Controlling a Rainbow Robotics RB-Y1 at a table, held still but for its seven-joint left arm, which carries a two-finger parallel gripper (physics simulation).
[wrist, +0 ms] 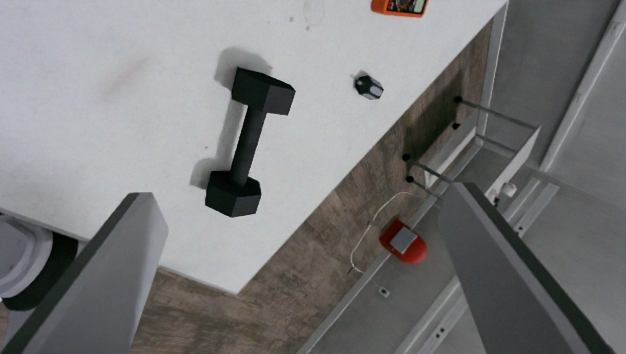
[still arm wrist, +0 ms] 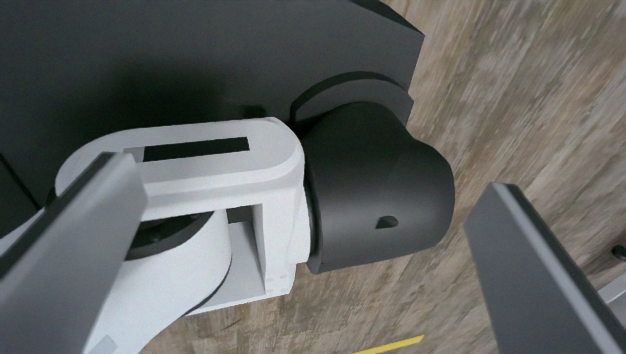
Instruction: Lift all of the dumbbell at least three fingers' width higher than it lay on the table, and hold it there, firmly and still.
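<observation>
A black dumbbell (wrist: 247,145) with two hexagonal heads lies on the white table (wrist: 130,145) in the wrist view, left of the view's middle, its handle running from upper right to lower left. My gripper (wrist: 302,192) is open, its two grey fingers wide apart at the sides of the lower half of the wrist view, with nothing between them. The dumbbell is beyond the fingertips, apart from them. The dumbbell does not show in the still arm wrist view, where that arm's own fingers stand wide apart.
A small black and grey object (wrist: 369,87) lies right of the dumbbell. An orange device (wrist: 399,7) lies at the top of the wrist view. The table's edge runs diagonally on the right. A red object (wrist: 404,242) and a white-topped rack stand beyond it.
</observation>
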